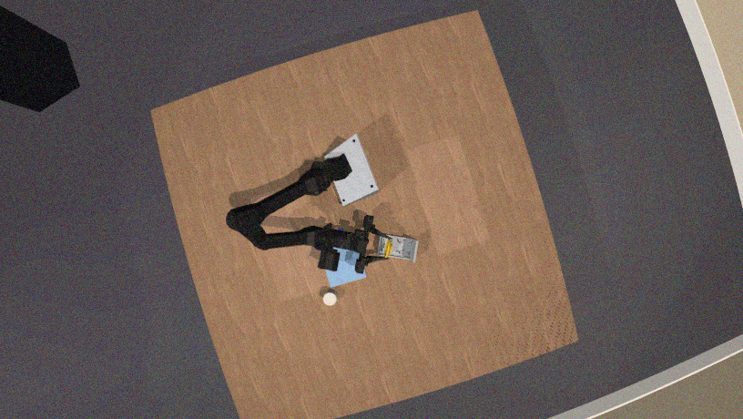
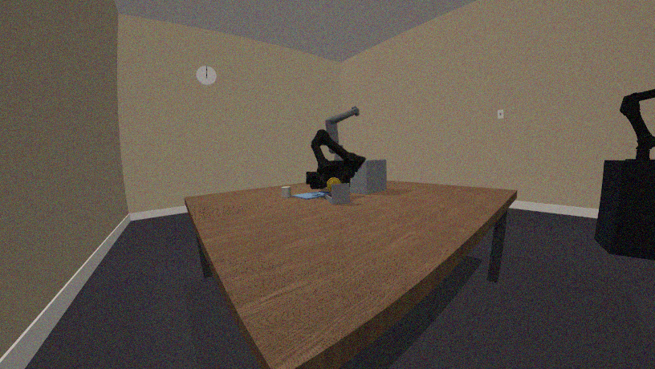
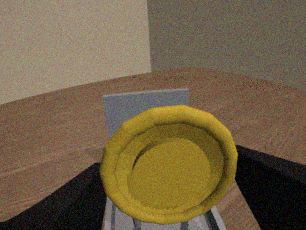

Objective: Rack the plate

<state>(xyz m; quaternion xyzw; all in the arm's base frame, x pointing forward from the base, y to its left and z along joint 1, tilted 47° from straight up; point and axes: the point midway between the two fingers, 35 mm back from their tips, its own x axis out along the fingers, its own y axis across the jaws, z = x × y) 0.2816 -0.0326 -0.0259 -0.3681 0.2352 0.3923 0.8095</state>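
Now: the dish rack 10 mm ahead of my gripper tip, 20 mm to the left of it and 40 mm below it. From my gripper tip the other things lie so: light blue mat 20 mm behind, 170 mm to the right, 60 mm below; blue spoon 120 mm behind, 150 mm to the right, 60 mm below; plate 10 mm to the right.
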